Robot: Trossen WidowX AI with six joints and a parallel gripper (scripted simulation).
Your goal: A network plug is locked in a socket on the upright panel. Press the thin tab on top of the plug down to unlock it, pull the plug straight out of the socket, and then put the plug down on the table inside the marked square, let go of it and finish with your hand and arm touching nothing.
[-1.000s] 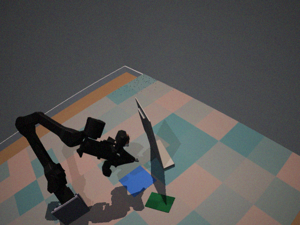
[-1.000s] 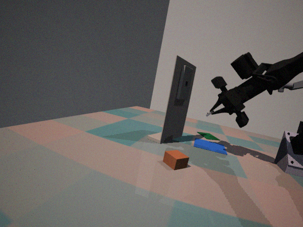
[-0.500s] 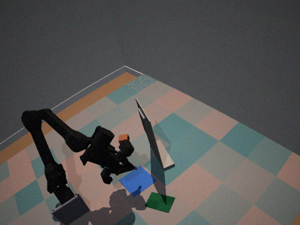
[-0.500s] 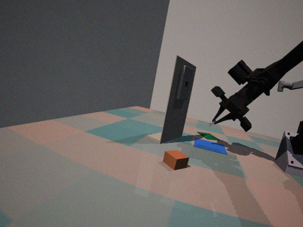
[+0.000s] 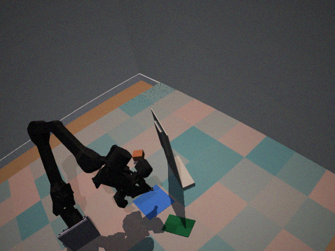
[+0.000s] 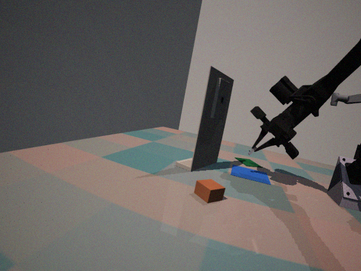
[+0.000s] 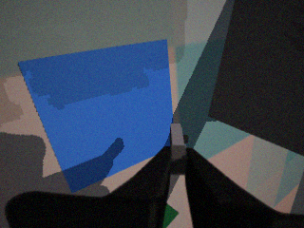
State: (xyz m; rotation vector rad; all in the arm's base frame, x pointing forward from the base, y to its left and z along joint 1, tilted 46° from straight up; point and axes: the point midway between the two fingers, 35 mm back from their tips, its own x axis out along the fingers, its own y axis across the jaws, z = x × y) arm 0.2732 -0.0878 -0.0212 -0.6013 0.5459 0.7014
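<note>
My gripper tip is 1 cm past the blue marked square and 8 cm above it. From my gripper tip the other things lie so: grey network plug (right at my gripper tip); then upright panel (14 cm ahead, 3 cm to the left, 5 cm above); then green square patch (2 cm behind, 15 cm to the right, 8 cm below).
</note>
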